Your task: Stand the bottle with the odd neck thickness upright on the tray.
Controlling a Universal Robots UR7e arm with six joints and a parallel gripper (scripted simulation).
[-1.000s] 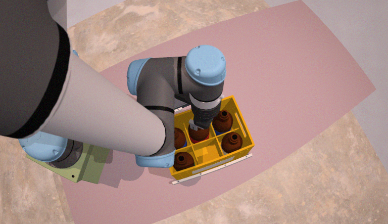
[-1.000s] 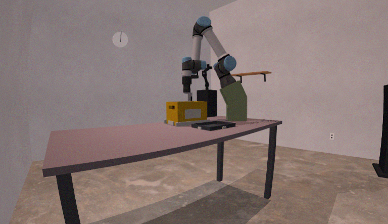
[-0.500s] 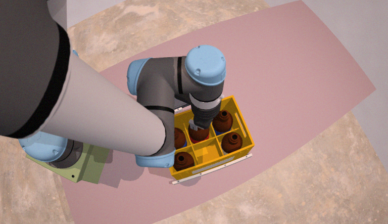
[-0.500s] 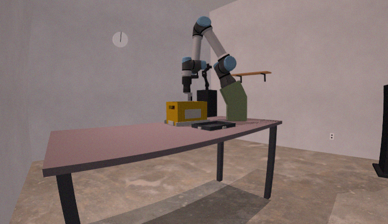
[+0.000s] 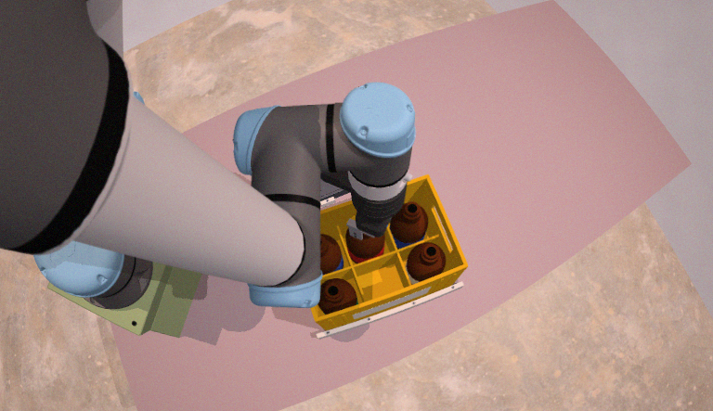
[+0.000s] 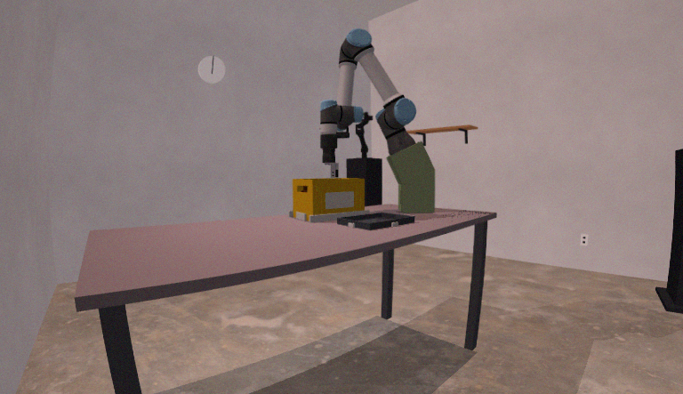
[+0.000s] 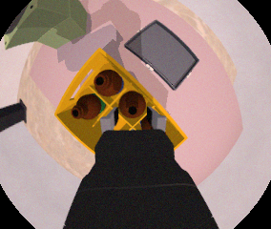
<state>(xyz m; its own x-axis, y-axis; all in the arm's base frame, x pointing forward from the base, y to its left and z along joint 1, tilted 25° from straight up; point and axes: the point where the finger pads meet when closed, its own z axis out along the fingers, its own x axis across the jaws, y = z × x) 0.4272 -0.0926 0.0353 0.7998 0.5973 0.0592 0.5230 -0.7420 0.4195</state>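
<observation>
The crate is 120 mm below my hand, 50 mm to the right of it and 10 mm behind it. Round my hand: glass bottle 110 mm below, 100 mm to the right, 70 mm ahead; dark tray 230 mm to the left, 190 mm below.
</observation>
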